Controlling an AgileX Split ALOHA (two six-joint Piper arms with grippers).
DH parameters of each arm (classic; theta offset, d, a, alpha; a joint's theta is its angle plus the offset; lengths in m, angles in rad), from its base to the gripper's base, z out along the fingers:
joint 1: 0 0.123 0 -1.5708
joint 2: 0.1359 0 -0.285 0
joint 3: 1.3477 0 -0.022 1.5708
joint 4: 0 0.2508 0 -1.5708
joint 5: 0 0 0.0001 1.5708
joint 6: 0 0.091 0 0
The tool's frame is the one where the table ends.
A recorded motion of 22 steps. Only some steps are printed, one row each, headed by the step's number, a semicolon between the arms.
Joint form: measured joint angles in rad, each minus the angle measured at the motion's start. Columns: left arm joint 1, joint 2, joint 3, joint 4, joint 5, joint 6; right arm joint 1, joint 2, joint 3, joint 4, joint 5, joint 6.
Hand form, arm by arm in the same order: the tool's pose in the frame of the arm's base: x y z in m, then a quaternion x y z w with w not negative. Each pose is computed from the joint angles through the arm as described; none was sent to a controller.
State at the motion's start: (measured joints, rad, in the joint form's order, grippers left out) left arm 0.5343 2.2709 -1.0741 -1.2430 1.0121 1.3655; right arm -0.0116 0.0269 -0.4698 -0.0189 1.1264 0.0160
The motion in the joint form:
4: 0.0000 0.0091 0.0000 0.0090 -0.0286 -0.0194; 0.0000 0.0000 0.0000 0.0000 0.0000 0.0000
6: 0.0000 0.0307 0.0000 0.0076 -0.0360 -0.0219; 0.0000 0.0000 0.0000 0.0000 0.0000 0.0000
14: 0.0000 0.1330 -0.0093 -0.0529 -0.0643 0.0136; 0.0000 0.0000 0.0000 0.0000 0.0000 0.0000
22: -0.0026 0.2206 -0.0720 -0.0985 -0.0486 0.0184; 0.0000 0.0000 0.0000 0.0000 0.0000 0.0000
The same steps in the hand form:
4: 0.3308 0.1126 0.0399 -0.08967 0.89513 -0.39737 0.18108; -0.0008 -0.0015 0.2638 0.01260 0.88350 -0.00841 0.46819
6: 0.3294 0.1121 0.0321 -0.09698 0.89557 -0.39847 0.17252; -0.0008 -0.0015 0.2638 0.01260 0.88350 -0.00841 0.46819
14: 0.3266 0.1105 -0.0017 -0.12893 0.89171 -0.40421 0.15760; -0.0008 -0.0015 0.2638 0.01260 0.88350 -0.00841 0.46819
22: 0.3351 0.1126 -0.0233 -0.14786 0.88223 -0.41787 0.15872; -0.0008 -0.0015 0.2638 0.01260 0.88350 -0.00841 0.46819

